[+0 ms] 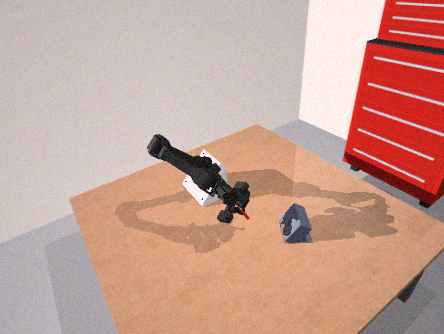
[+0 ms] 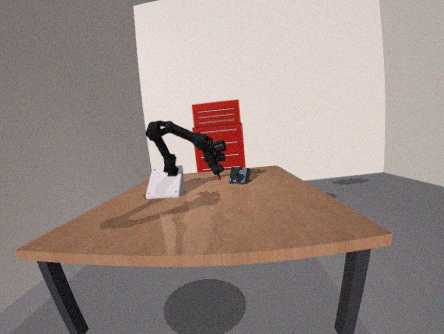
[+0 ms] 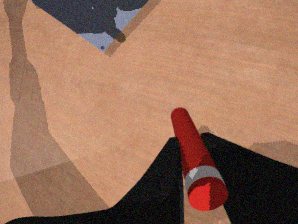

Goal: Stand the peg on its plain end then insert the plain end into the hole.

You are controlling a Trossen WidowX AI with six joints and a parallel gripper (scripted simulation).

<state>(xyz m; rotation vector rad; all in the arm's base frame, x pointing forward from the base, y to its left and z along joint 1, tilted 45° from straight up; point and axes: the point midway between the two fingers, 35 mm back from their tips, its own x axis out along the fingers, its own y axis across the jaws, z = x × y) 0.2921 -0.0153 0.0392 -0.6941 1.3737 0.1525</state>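
My gripper tip is now 120 mm short of the grey sloped panel, 180 mm to the right of it and 60 mm above it. From my gripper tip the other things lie so: peg: 10 mm to the right, 10 mm above.
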